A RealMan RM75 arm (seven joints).
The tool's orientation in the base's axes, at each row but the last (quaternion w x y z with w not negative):
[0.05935 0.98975 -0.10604 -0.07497]
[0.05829 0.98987 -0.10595 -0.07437]
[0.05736 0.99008 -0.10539 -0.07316]
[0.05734 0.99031 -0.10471 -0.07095]
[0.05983 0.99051 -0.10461 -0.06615]
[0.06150 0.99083 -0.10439 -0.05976]
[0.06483 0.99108 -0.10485 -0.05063]
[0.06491 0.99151 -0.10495 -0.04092]
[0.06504 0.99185 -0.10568 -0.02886]
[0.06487 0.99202 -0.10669 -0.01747]
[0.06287 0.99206 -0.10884 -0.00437]
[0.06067 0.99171 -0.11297 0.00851]
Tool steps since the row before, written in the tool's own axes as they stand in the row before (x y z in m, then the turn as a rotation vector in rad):
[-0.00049 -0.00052 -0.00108 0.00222 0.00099 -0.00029]
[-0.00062 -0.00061 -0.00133 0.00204 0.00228 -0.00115]
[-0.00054 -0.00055 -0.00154 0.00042 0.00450 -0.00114]
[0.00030 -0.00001 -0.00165 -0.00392 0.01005 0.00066]
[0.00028 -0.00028 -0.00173 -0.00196 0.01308 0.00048]
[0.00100 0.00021 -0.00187 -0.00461 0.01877 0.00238]
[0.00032 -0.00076 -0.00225 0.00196 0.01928 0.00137]
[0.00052 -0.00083 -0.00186 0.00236 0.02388 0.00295]
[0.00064 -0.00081 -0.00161 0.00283 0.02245 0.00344]
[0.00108 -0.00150 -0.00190 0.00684 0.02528 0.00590]
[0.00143 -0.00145 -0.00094 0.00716 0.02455 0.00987]
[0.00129 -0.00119 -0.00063 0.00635 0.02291 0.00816]
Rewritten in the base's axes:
[-0.00020 0.00072 0.00106 0.00199 -0.00142 0.00012]
[-0.00026 0.00086 0.00131 0.00170 -0.00254 0.00115]
[-0.00017 0.00080 0.00151 -0.00032 -0.00435 0.00165]
[0.00054 0.00011 0.00158 -0.00590 -0.00898 0.00115]
[0.00058 0.00039 0.00163 -0.00458 -0.01233 0.00149]
[0.00117 -0.00021 0.00177 -0.00853 -0.01749 0.00066]
[0.00072 0.00093 0.00209 -0.00213 -0.01928 0.00116]
[0.00085 0.00092 0.00169 -0.00282 -0.02401 0.00020]
[0.00091 0.00085 0.00146 -0.00210 -0.02279 -0.00049]
[0.00146 0.00146 0.00166 0.00110 -0.02669 -0.00264]
[0.00173 0.00121 0.00076 0.00148 -0.02655 -0.00667]
[0.00152 0.00094 0.00052 0.00106 -0.02457 -0.00519]

